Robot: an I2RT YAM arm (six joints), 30 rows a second.
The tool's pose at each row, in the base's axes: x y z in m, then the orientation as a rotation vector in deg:
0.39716 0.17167 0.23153 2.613 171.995 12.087
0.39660 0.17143 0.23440 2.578 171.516 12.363
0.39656 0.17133 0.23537 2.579 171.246 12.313
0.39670 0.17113 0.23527 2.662 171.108 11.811
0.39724 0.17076 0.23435 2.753 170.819 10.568
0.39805 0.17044 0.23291 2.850 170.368 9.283
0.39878 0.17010 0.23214 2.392 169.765 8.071
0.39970 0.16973 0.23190 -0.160 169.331 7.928
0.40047 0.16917 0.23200 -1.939 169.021 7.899
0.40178 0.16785 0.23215 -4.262 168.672 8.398
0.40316 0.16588 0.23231 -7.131 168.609 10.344
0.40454 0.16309 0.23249 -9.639 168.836 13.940
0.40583 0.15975 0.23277 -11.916 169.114 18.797
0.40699 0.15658 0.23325 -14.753 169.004 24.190
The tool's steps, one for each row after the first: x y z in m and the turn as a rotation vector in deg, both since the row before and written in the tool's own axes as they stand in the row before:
0.00017 0.00016 -0.00292 -0.213 -0.454 -0.037
-0.00010 0.00004 -0.00097 0.016 -0.273 -0.018
-0.00013 -0.00021 0.00009 0.328 -0.179 0.020
-0.00042 -0.00048 0.00093 0.811 -0.380 -0.022
-0.00060 -0.00048 0.00150 0.834 -0.536 -0.027
-0.00061 -0.00041 0.00084 0.752 -0.663 -0.400
-0.00088 -0.00037 0.00036 -0.074 -0.375 -1.734
-0.00078 -0.00056 -0.00001 -0.100 -0.244 -1.208
-0.00130 -0.00134 -0.00003 -0.490 -0.217 -1.543
-0.00130 -0.00202 -0.00010 -1.497 0.191 -1.792
-0.00118 -0.00287 -0.00028 -2.577 0.583 -1.403
-0.00099 -0.00339 -0.00063 -3.392 0.788 -1.140
-0.00084 -0.00314 -0.00102 -3.770 0.692 -1.497

